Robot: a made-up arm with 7 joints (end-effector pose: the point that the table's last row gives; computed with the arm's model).
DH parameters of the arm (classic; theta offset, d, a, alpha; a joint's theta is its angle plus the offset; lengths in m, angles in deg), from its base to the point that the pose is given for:
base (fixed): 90 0.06 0 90
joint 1: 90 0.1 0.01 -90
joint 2: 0 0.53 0.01 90
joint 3: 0 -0.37 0.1 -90
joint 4: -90 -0.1 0.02 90
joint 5: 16.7 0 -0.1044 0
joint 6: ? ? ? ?
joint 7: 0 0.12 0 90
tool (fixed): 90 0.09 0 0
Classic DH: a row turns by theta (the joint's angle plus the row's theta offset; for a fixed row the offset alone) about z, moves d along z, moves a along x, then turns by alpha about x.
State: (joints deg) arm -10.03 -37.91 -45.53 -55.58 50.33 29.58 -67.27
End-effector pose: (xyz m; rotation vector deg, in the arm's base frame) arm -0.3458 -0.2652 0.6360 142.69 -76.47 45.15
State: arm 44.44 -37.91 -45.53 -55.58 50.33 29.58 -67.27
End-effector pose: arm -0.3458 -0.6229 0.1789 -121.79 80.03 -4.65
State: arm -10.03 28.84 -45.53 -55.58 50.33 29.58 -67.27
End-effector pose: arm -0.5454 -0.3904 -0.0719 -97.54 57.08 -111.56
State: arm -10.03 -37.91 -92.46 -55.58 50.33 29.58 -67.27
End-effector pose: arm -0.4446 -0.2542 0.5051 130.14 -18.61 56.80
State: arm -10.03 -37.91 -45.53 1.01 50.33 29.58 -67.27
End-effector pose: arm -0.4356 -0.5046 0.4848 -127.25 32.36 -62.68
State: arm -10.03 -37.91 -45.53 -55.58 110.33 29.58 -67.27
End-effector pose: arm -0.4569 -0.1620 0.3996 103.20 -26.83 89.14
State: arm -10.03 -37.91 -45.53 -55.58 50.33 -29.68 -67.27
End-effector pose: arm -0.2703 -0.5185 0.5423 -125.45 98.17 21.67
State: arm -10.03 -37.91 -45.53 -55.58 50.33 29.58 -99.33
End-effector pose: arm -0.3898 -0.2867 0.6443 117.14 -76.12 19.73
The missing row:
joint 6: 73.3 0.22 0.34 90
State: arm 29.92 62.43 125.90 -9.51 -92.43 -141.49 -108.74
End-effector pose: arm -0.3166 -0.1418 -0.6566 -2.58 37.99 57.33
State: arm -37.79 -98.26 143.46 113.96 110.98 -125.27 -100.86
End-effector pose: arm -0.2179 -0.4085 0.7802 82.73 -75.33 125.91
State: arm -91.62 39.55 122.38 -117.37 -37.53 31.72 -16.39
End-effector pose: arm -0.1486 -0.4958 0.5579 -23.15 113.96 76.51
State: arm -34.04 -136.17 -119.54 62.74 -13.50 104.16 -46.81
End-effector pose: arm 0.4977 -0.5534 0.6326 -88.08 36.60 45.76
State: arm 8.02 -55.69 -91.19 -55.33 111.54 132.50 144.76
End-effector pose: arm -0.4876 -0.9254 0.0149 -39.63 -112.75 125.54
